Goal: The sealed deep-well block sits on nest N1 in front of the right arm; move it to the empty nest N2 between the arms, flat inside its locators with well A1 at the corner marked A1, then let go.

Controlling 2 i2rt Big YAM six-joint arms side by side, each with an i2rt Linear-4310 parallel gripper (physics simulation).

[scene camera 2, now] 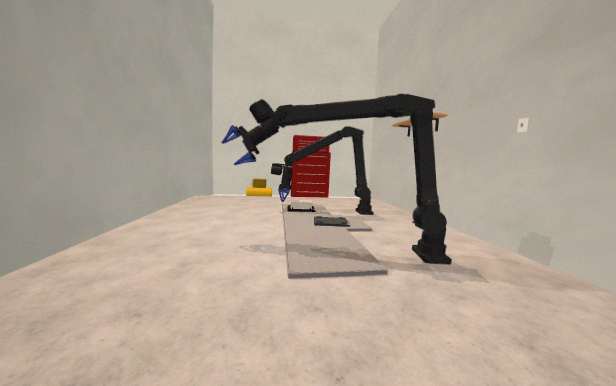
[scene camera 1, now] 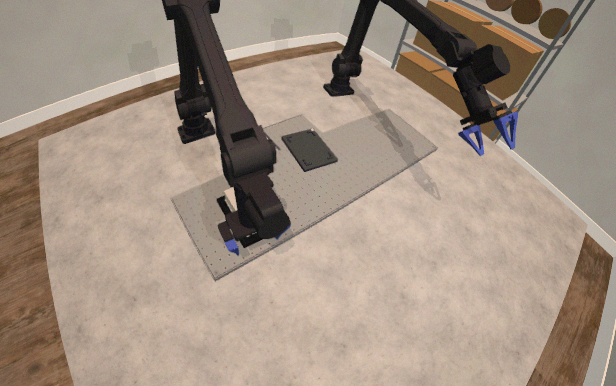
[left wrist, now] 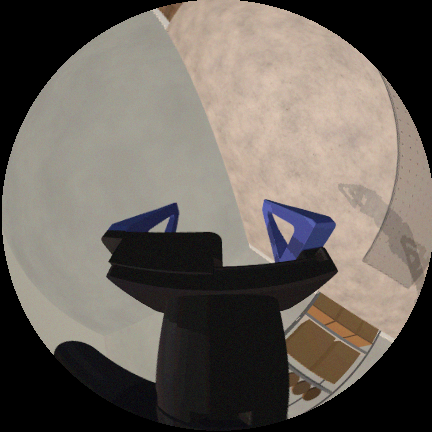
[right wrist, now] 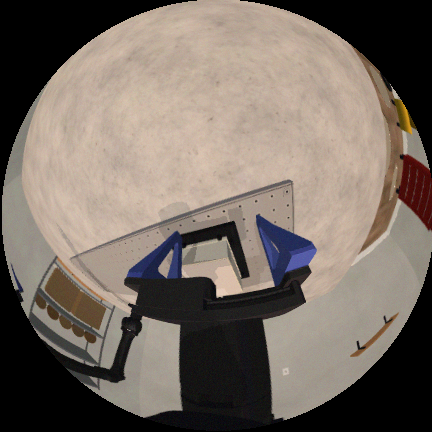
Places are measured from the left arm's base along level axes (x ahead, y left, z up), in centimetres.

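Pixels of known places: left gripper, fingertip midpoint: (scene camera 2: 228, 153) (scene camera 1: 496, 152) (left wrist: 219, 205); right gripper, fingertip midpoint: (scene camera 2: 283, 200) (scene camera 1: 256, 245) (right wrist: 215, 226); left arm's base, link origin: (scene camera 2: 430, 256) (scene camera 1: 338, 90); right arm's base, link origin: (scene camera 2: 364, 212) (scene camera 1: 196, 132).
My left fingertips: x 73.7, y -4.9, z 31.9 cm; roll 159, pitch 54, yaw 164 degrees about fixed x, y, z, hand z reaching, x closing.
Ahead of a thing's pixels: the offset from my left fingertips to its top centre. Level surfaces: height alone.
The pale deep-well block @(dz -25.2, dx -22.1, dy -50.4 cm) (scene camera 2: 301, 205) (right wrist: 215, 272) sits in the black nest N1 (scene camera 2: 294, 209) (right wrist: 239, 250); in scene camera 1 the right arm hides most of both. The right gripper (scene camera 1: 259, 240) (scene camera 2: 284, 199) (right wrist: 218, 224) is open above the block, its blue fingers apart and no contact visible. The empty dark nest N2 @(dz -28.8, dx -39.9, dy -25.4 cm) (scene camera 1: 309, 149) (scene camera 2: 330, 221) lies flat on the perforated board, with small corner locators. The left gripper (scene camera 1: 496, 151) (scene camera 2: 229, 153) (left wrist: 220, 202) is open and empty, high up and away from both nests. The A1 marks cannot be read.
The perforated board @(dz -30.6 cm) (scene camera 1: 370, 165) (scene camera 2: 330, 260) (left wrist: 412, 125) (right wrist: 120, 247) carries both nests. A shelf unit with brown boxes stands at the upper right in scene camera 1. A red tool cabinet (scene camera 2: 310, 172) stands at the back in scene camera 2.
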